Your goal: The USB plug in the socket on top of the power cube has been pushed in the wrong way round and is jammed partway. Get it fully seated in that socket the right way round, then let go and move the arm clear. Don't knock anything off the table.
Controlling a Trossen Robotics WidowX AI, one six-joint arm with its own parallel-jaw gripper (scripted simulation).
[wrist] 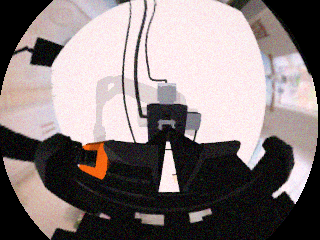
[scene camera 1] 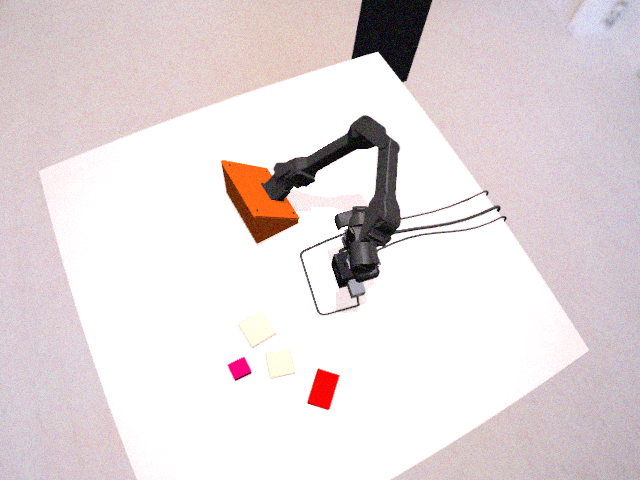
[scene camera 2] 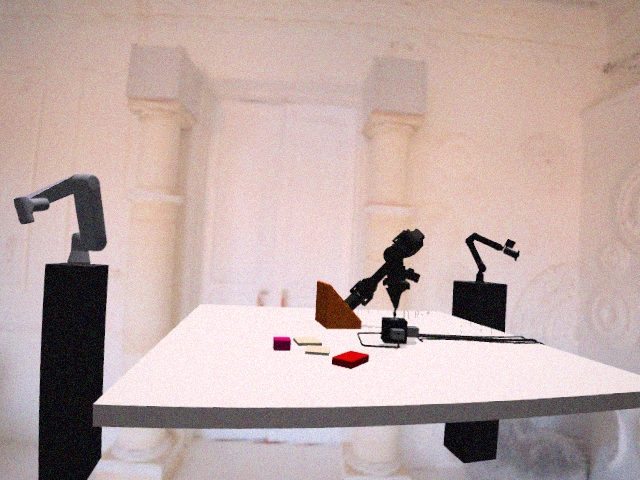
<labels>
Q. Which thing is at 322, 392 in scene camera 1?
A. A red block.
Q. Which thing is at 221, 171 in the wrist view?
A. The gripper.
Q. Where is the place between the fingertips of the gripper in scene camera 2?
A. At 395, 308
</labels>
